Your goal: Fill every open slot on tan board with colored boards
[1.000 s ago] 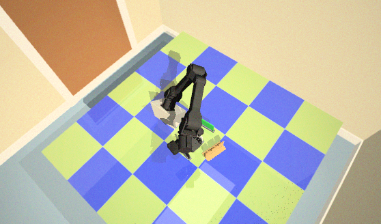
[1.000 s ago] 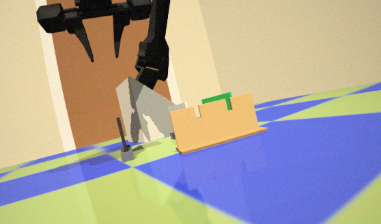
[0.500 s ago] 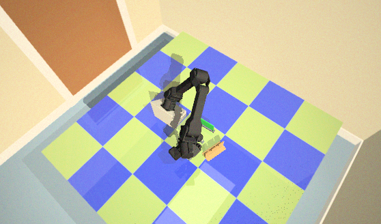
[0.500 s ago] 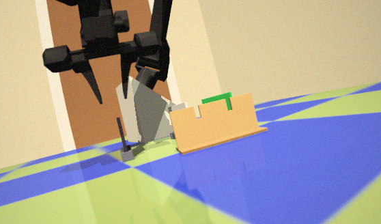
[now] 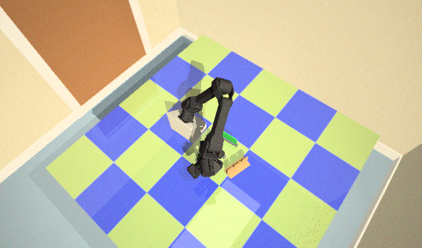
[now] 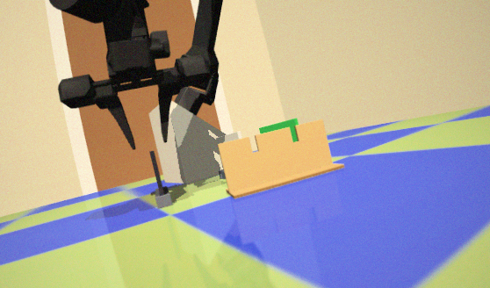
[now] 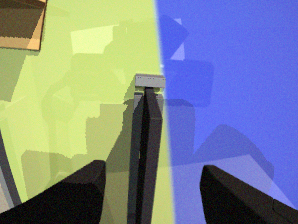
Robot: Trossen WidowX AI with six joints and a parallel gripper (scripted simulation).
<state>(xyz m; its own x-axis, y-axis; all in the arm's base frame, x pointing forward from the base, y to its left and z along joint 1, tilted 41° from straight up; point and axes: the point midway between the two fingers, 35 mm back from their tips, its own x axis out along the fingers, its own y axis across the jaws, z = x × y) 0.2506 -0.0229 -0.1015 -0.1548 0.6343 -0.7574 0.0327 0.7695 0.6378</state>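
The thin black board lies 5 cm below my gripper tip and 3 cm behind it. Also, from my gripper tip: tan board: 13 cm to the left, 8 cm ahead, 5 cm below; then green board: 21 cm to the left, 6 cm behind, 5 cm below.
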